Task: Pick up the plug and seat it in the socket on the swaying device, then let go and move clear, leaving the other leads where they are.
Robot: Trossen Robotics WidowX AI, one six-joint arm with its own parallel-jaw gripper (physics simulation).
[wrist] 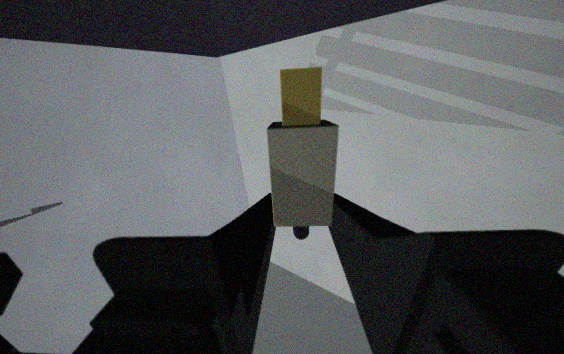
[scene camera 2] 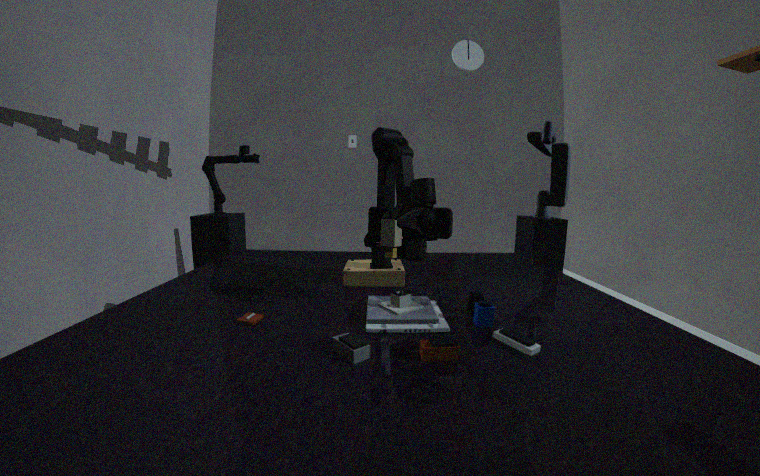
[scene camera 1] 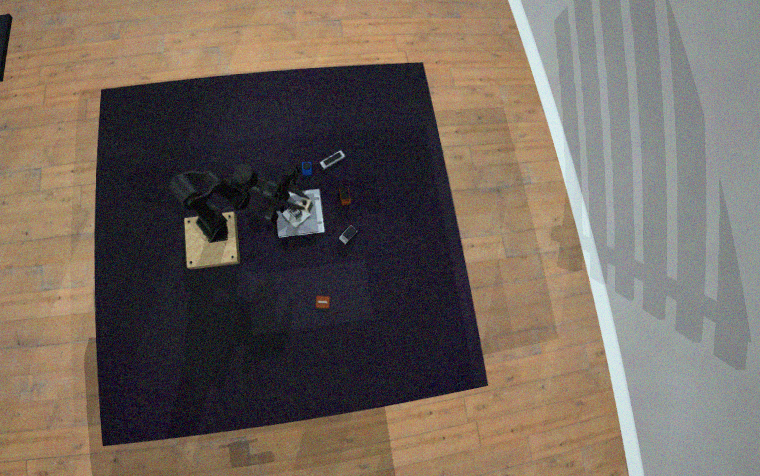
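The plug [scene camera 1: 306, 205] [scene camera 2: 390, 232] [wrist: 303, 175] has a beige-grey block body and a yellow tip. My gripper [wrist: 300, 198] is shut on the plug's body, with the yellow tip pointing down in the second scene view. The swaying device [scene camera 1: 314, 225] [scene camera 2: 372, 317] is a grey slab on a white base. Its socket [scene camera 1: 296, 213] [scene camera 2: 400, 301] is a small raised block on a light square plate. The plug is held above the device, apart from the socket. In the first scene view the arm and fingers partly cover the device.
Around the device lie a blue block [scene camera 1: 306, 168] [scene camera 2: 484, 315], a white bar [scene camera 1: 332, 159] [scene camera 2: 524, 345], an orange block [scene camera 1: 344, 197] [scene camera 2: 439, 352] and a grey block [scene camera 1: 348, 234] [scene camera 2: 358, 353]. A flat orange piece [scene camera 1: 322, 302] [scene camera 2: 250, 318] lies farther off. My arm stands on a wooden base [scene camera 1: 196, 246] [scene camera 2: 374, 277].
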